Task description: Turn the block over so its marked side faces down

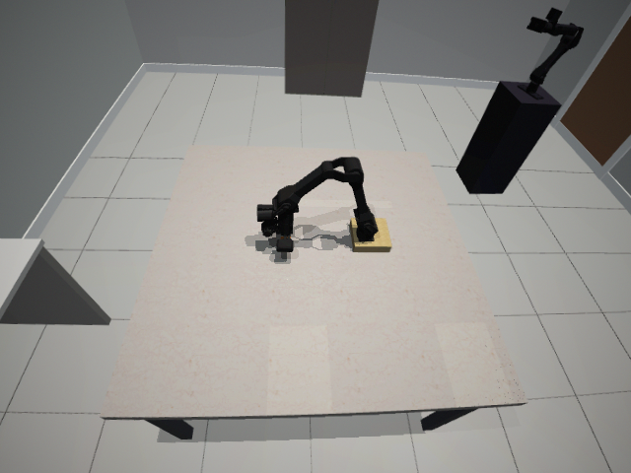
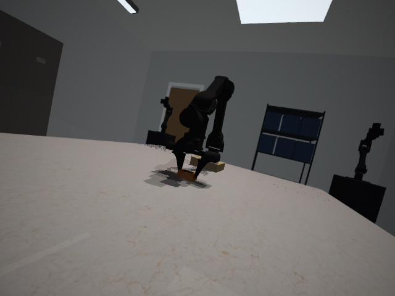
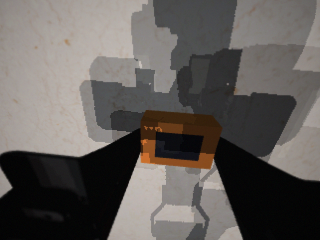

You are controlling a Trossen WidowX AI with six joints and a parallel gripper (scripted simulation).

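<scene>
The block lies 10 mm above my gripper tip.
</scene>
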